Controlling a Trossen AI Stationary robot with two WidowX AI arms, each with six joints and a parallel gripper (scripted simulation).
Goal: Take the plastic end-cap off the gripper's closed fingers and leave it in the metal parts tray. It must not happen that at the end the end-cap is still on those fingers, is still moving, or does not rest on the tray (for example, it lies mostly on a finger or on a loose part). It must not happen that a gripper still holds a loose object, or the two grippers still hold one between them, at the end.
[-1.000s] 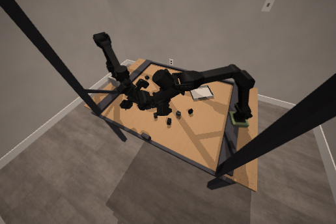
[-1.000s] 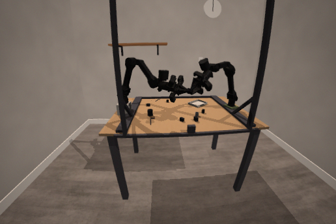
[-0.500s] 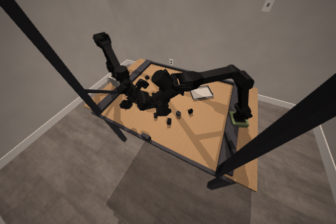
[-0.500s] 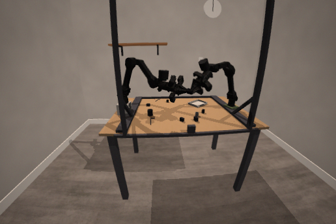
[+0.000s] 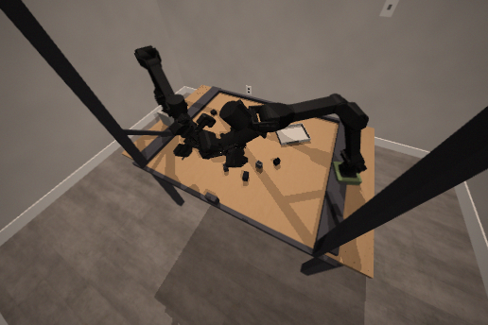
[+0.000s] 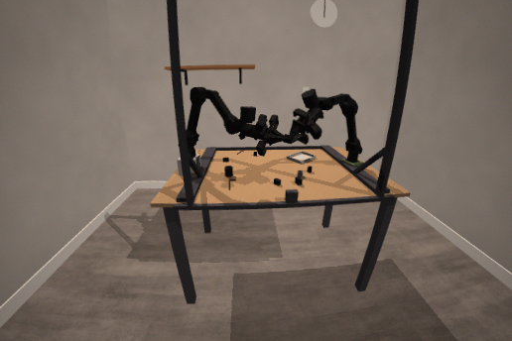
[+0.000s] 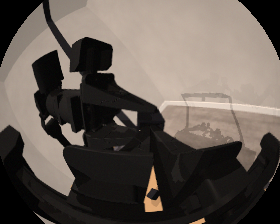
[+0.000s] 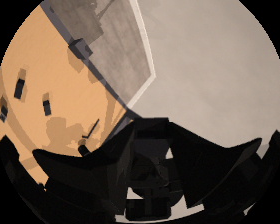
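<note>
My right hand is 450 mm short of the metal parts tray, 200 mm to the left of it and 270 mm above it. Round my right hand: cylinder (230 mm ahead, 290 mm to the left, 250 mm below); plastic end-cap (30 mm to the left, 10 mm below).
</note>
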